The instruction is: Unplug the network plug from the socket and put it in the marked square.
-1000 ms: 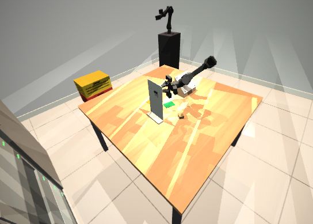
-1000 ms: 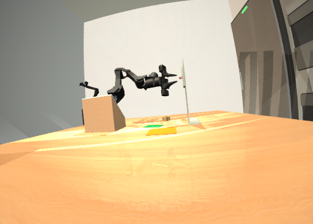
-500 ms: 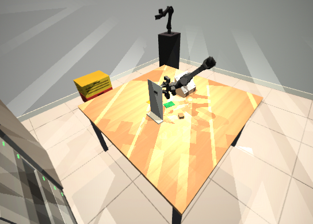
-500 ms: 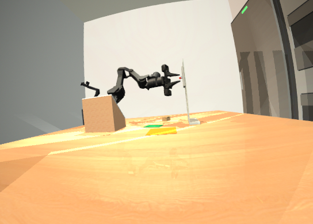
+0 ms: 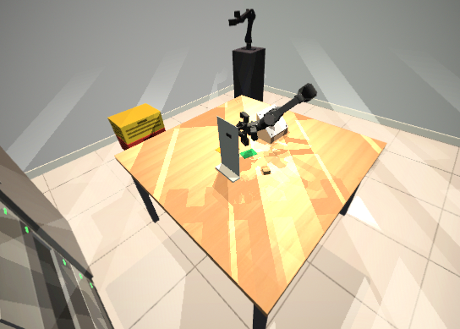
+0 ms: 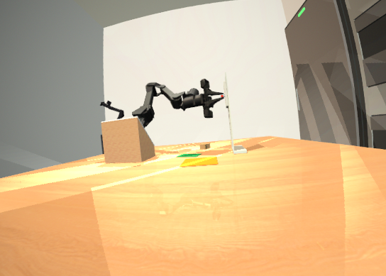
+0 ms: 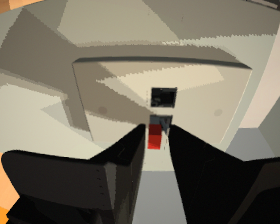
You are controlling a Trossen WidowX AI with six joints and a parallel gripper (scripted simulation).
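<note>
My gripper tip is right at the red-and-grey plug. From my gripper tip the other things lie so: green board: 18 cm behind, 2 cm to the right, 26 cm below; then white upright panel: 3 cm ahead, 10 cm below; then small tan cube: 11 cm behind, 17 cm to the left, 24 cm below.
</note>
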